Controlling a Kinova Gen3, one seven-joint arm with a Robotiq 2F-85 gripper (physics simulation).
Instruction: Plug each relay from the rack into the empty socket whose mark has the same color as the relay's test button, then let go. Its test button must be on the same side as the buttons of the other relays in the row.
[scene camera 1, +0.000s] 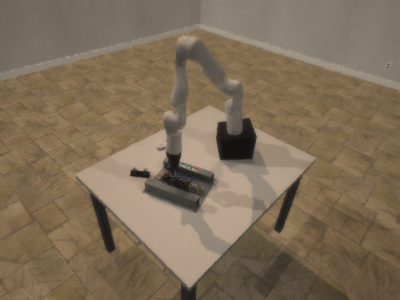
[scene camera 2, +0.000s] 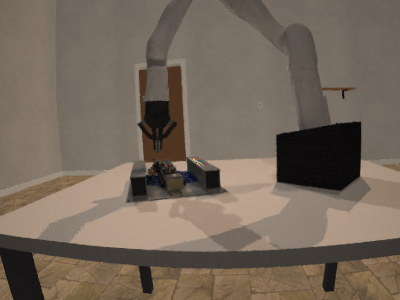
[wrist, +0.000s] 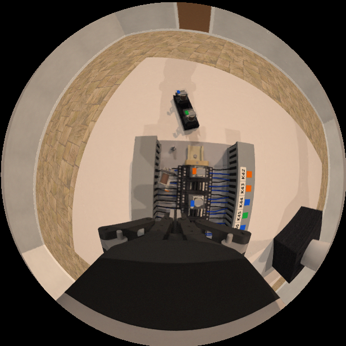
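Where they show: gripper, fingertip midpoint: (scene camera 1: 173, 174) (scene camera 2: 157, 151); arm's base, link origin: (scene camera 1: 234, 131) (scene camera 2: 313, 128).
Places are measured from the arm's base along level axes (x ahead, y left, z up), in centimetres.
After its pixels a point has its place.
Observation:
My gripper (scene camera 1: 173, 173) {x 48.0, y -9.2, z -5.3 cm} (scene camera 2: 157, 149) {x 48.0, y -9.2, z -5.3 cm} (wrist: 174, 215) is shut and empty above the socket row. In the wrist view a black rack (wrist: 185, 106) holds a relay with a blue button (wrist: 182, 94) and a relay with a green button (wrist: 190, 116). A relay with an orange button (wrist: 199, 171) sits in the row at K42, and one with a blue button (wrist: 198, 202) at K44; both buttons face left. Between them the K43 socket (wrist: 196, 188) looks empty. A loose relay (wrist: 165, 178) lies tipped left of the row, with some orange showing. My fingers hide the lower sockets.
Grey wire ducts (wrist: 144, 170) (wrist: 245, 156) stand on both sides of the row. The right one bears marks: K42 orange, K43 orange, K44 blue, K45 green, and a blue one below. A beige end block (wrist: 196, 154) stands at the row's end. The black base block (scene camera 1: 236, 142) {x 6.6, y 5.2, z -2.4 cm} (scene camera 2: 317, 157) {x 3.6, y 8.9, z -7.4 cm} (wrist: 295, 240) carries the arm.

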